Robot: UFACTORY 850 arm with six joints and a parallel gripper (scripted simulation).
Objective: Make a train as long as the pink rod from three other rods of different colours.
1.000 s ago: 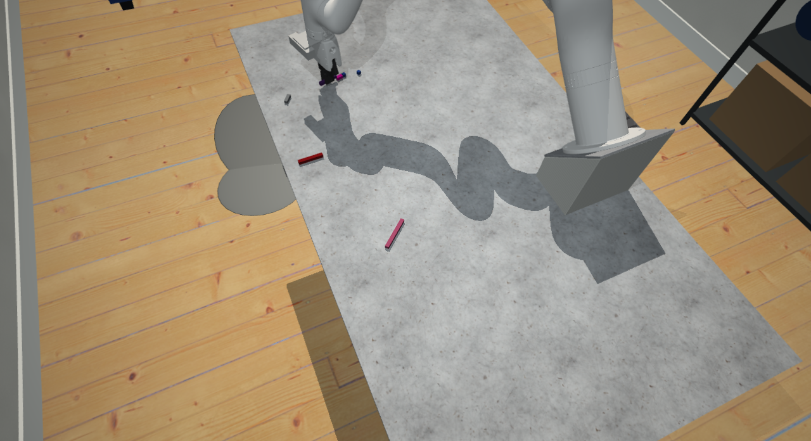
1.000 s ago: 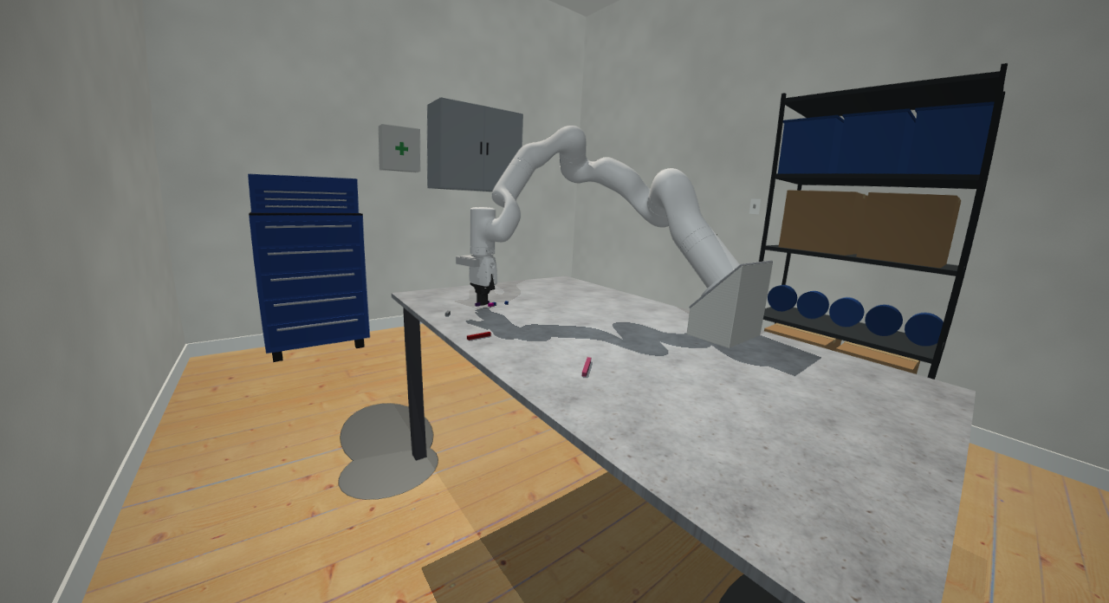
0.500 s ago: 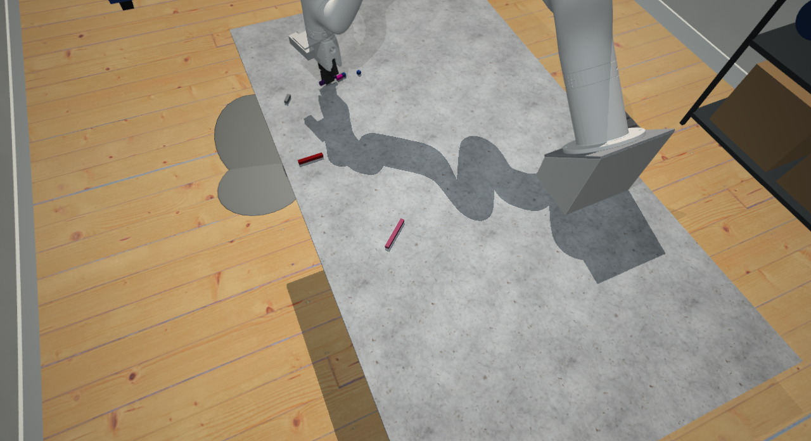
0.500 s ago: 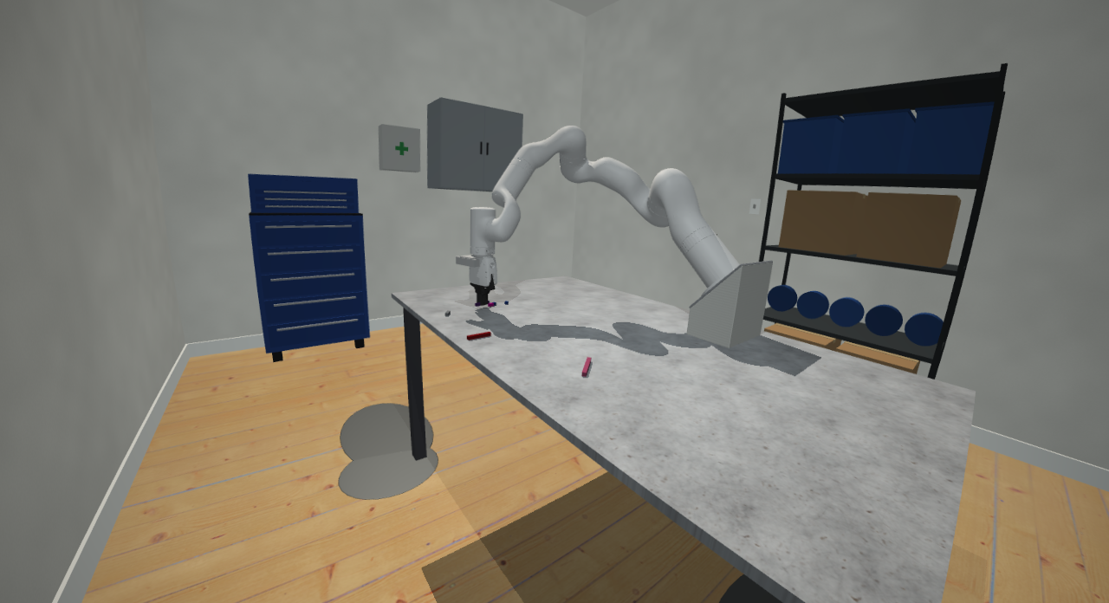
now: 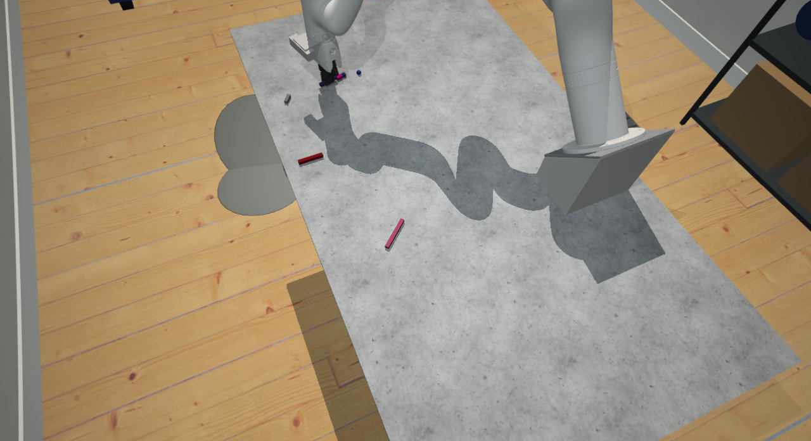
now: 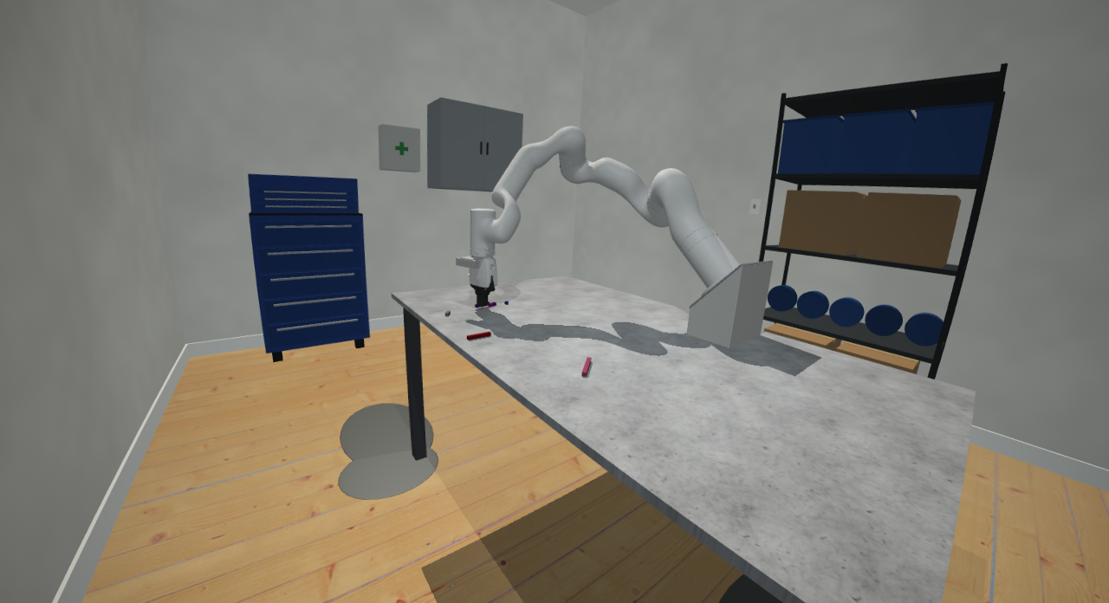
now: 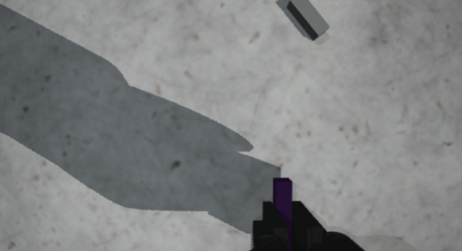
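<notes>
The magenta rod lies 4 cm behind my hand, 2 cm below it and 1 cm to the right of it. Round my hand: grey rod: 14 cm ahead, 2 cm below; then red rod: 24 cm to the left, 18 cm ahead, 2 cm below; then purple rod: 2 cm below.
</notes>
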